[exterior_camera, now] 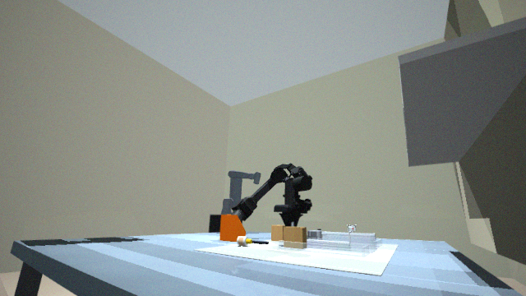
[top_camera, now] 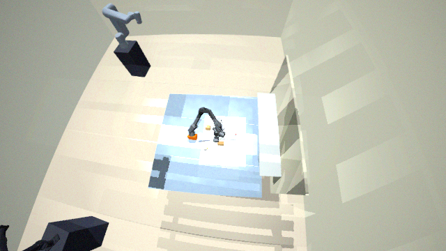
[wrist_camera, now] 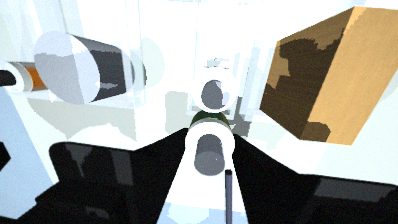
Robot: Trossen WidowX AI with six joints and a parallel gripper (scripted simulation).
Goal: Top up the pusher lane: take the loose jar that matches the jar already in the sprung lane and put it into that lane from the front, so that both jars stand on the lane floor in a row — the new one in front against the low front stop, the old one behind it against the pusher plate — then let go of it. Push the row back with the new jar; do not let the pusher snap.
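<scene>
Right now the brown box is 7 cm to the right of my gripper tip, 6 cm ahead of it and 1 cm below it. Round my gripper tip: pusher plate (14 cm ahead, 5 cm to the left); clear lane (18 cm ahead, 4 cm to the left, 3 cm below); grey cylinder (13 cm to the left, 3 cm ahead, 2 cm below).
</scene>
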